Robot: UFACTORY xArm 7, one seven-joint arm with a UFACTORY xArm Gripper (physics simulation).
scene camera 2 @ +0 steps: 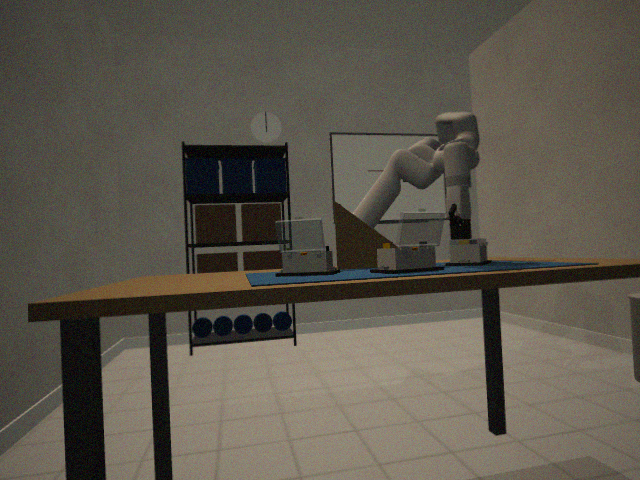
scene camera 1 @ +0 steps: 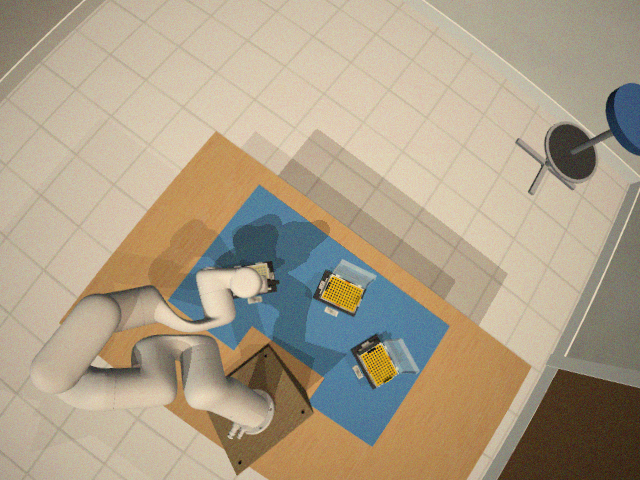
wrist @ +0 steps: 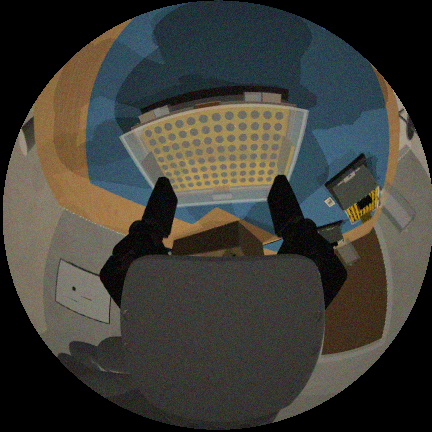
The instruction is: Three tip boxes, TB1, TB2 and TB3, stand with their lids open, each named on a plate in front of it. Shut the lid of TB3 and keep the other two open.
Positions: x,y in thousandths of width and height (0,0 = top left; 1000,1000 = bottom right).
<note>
I see my gripper (scene camera 2: 721,499), a tip box (wrist: 517,216) and a tip box (scene camera 2: 610,543).
My gripper shows as well in the wrist view (wrist: 513,429).
</note>
